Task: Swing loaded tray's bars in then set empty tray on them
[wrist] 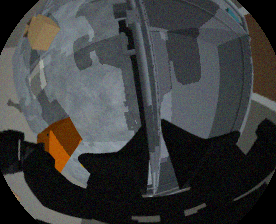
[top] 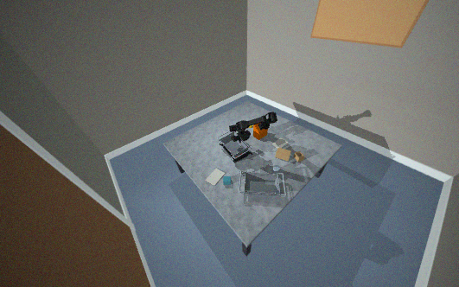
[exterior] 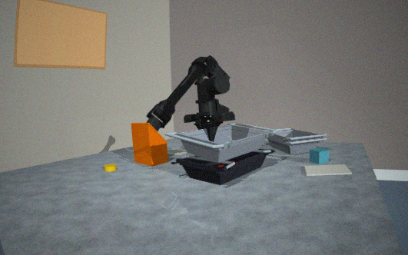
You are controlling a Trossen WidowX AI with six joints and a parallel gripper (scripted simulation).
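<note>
My gripper tip is 80 mm short of the grey tray, 20 mm below it and 10 mm to the left of it. Round my gripper tip: box (440 mm to the left, 320 mm behind, 80 mm below); then yellow disc (330 mm behind, 210 mm to the right, 80 mm below); then teal cube (340 mm ahead, 210 mm to the left, 70 mm below).
</note>
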